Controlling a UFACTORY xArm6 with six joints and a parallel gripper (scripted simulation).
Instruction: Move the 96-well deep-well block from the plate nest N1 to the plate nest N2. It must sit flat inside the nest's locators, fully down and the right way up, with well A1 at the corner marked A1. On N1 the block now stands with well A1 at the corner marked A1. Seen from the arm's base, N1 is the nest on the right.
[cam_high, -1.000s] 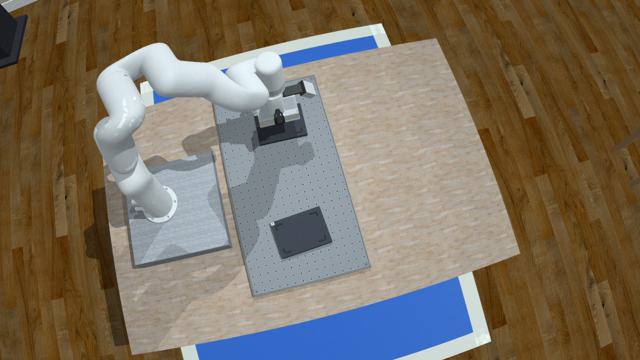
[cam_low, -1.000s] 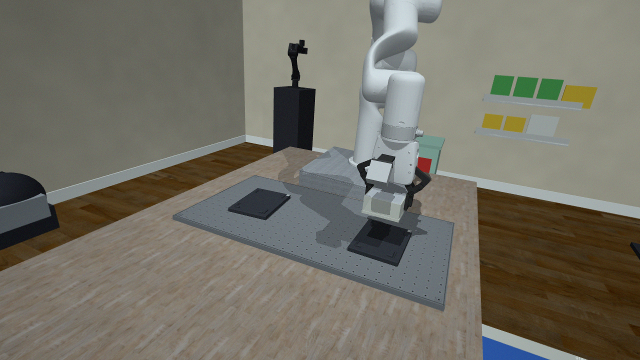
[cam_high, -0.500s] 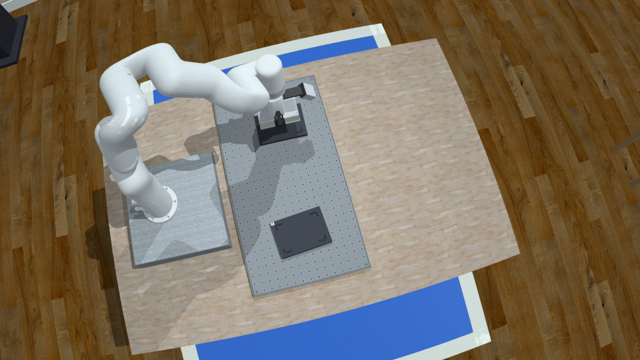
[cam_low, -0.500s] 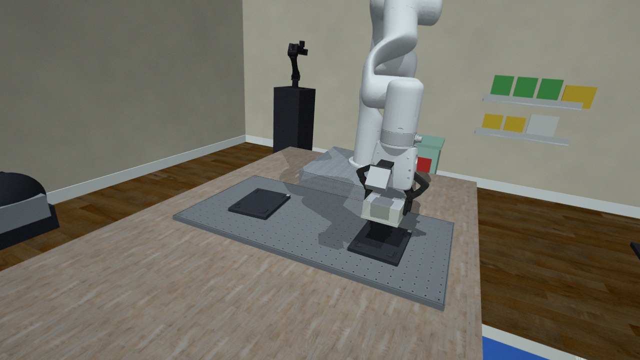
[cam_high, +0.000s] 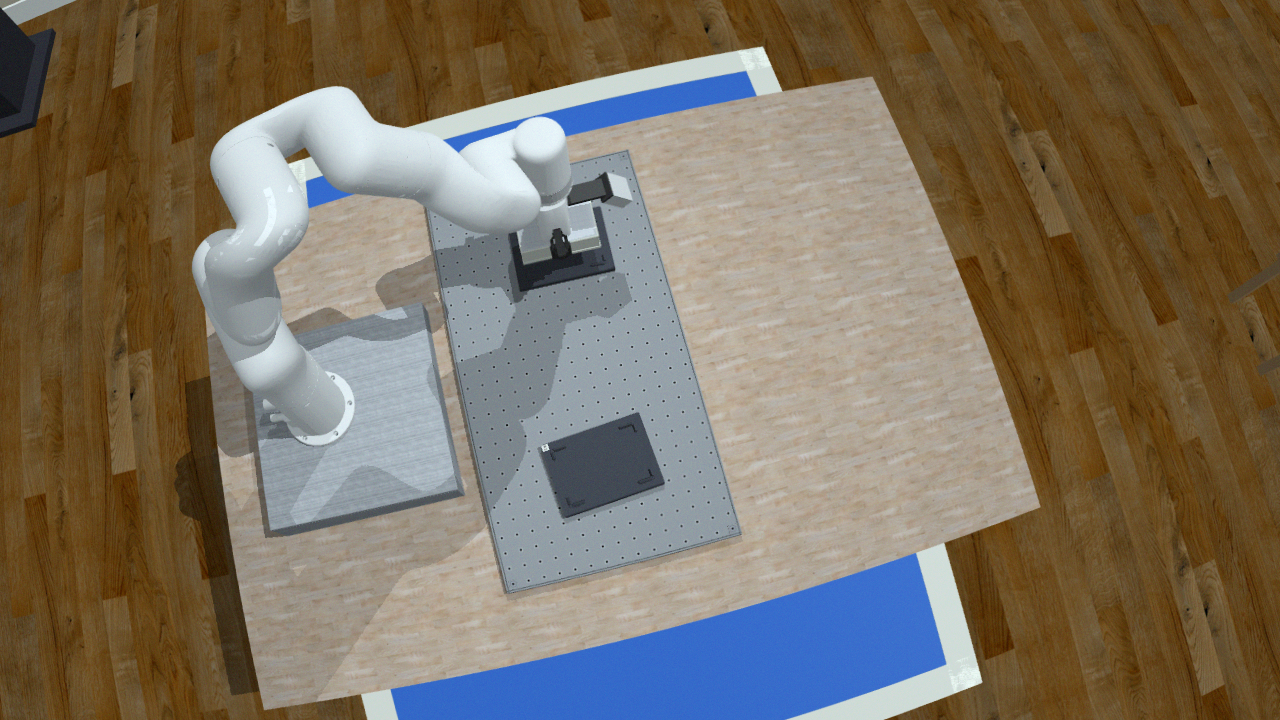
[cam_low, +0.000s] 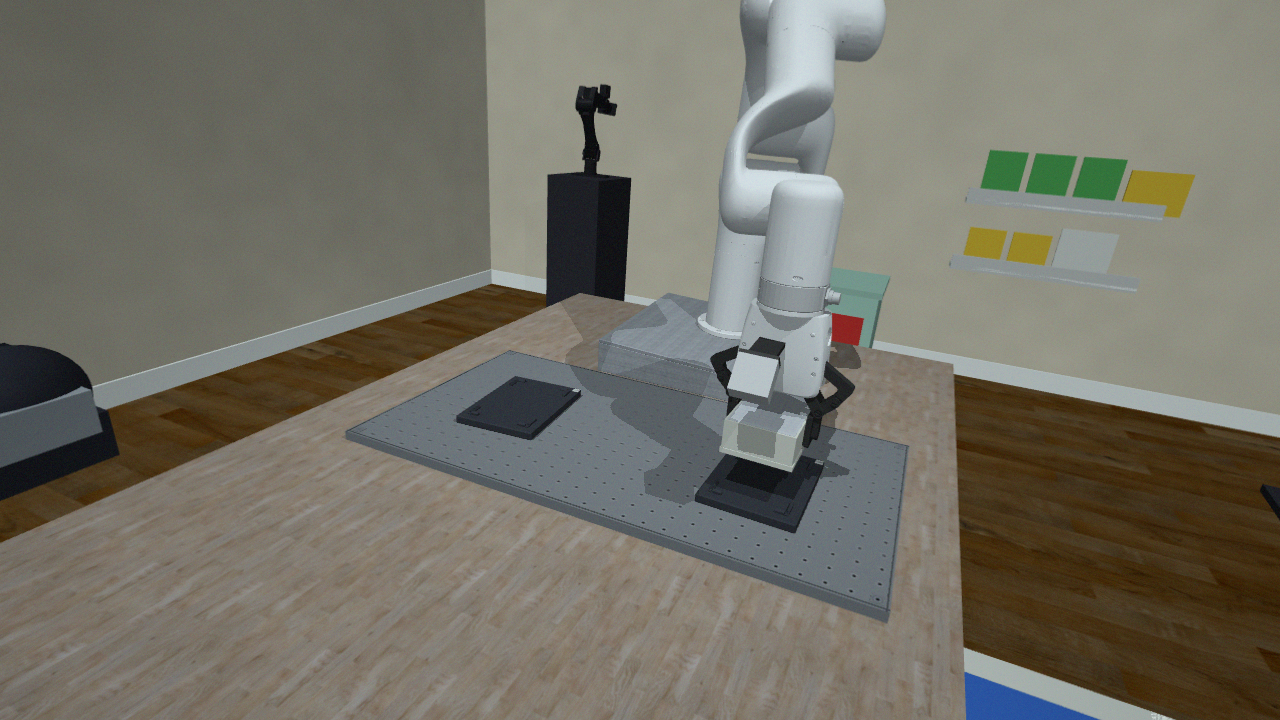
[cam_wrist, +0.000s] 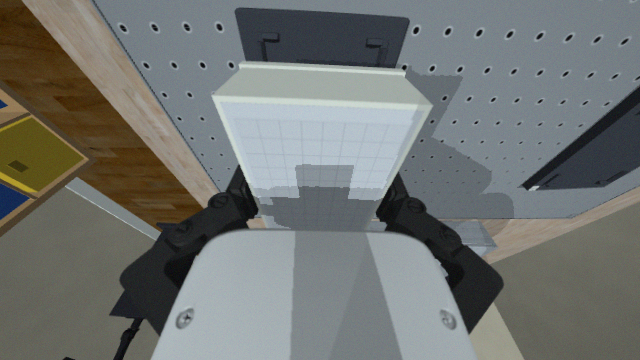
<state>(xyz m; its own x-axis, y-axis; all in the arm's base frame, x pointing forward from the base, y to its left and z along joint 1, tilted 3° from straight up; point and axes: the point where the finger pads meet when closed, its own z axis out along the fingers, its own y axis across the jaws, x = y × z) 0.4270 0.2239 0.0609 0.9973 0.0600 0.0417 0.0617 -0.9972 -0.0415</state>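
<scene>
The dark plate nest N2 is 80 mm below my hand. The rest, counted from my hand: white 96-well deep-well block (right at my hand); then dark plate nest N1 (380 mm to the right, 80 mm below, 10 mm ahead).
</scene>
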